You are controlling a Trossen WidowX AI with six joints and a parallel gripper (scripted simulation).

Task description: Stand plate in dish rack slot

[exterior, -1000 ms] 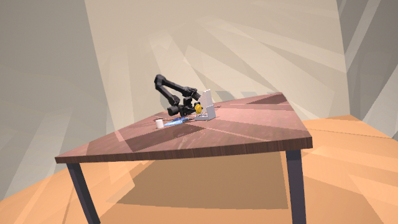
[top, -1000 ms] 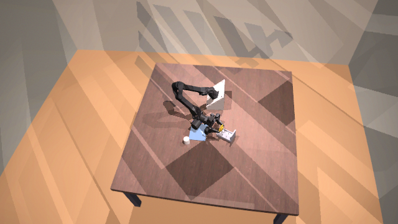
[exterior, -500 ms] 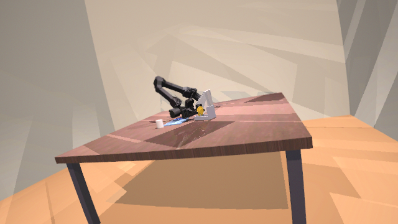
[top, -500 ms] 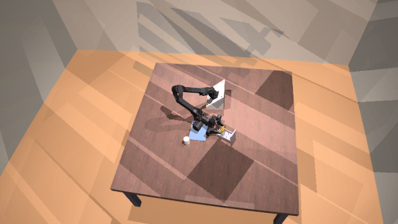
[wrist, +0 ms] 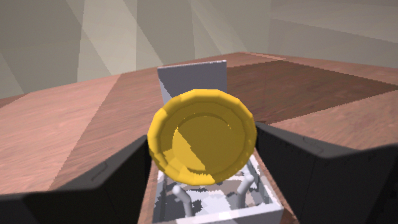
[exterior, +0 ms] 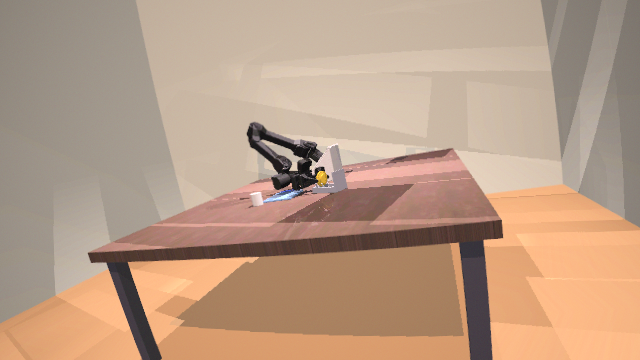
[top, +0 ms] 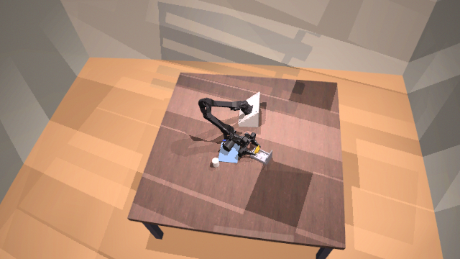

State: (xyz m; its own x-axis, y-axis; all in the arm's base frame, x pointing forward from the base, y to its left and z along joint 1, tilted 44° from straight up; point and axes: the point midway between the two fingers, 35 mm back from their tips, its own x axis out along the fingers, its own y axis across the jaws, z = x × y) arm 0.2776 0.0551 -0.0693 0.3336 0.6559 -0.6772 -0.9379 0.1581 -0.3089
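Right now my gripper tip is 10 mm to the left of the yellow plate. Round my gripper tip: light blue mat 20 mm ahead, 190 mm to the right, 50 mm below; white cup 130 mm ahead, 260 mm to the right, 30 mm below; grey dish rack 10 mm ahead, 20 mm to the left, 30 mm below.
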